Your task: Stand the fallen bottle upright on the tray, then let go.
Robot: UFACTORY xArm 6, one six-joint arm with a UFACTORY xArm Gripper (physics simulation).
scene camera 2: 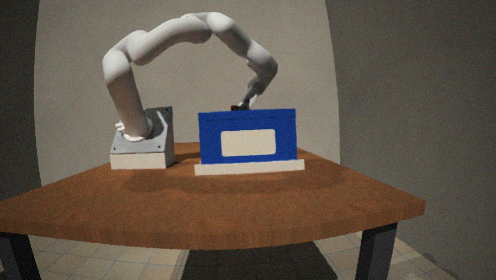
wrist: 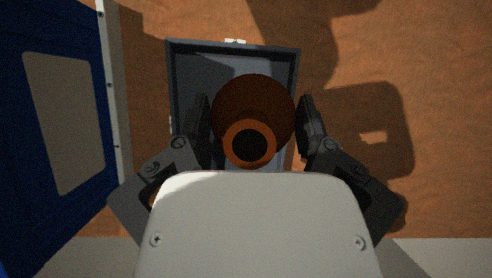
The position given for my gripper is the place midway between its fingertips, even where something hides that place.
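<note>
In the wrist view I see my gripper (wrist: 253,106), and there is a brown bottle (wrist: 253,116) here with it.
</note>
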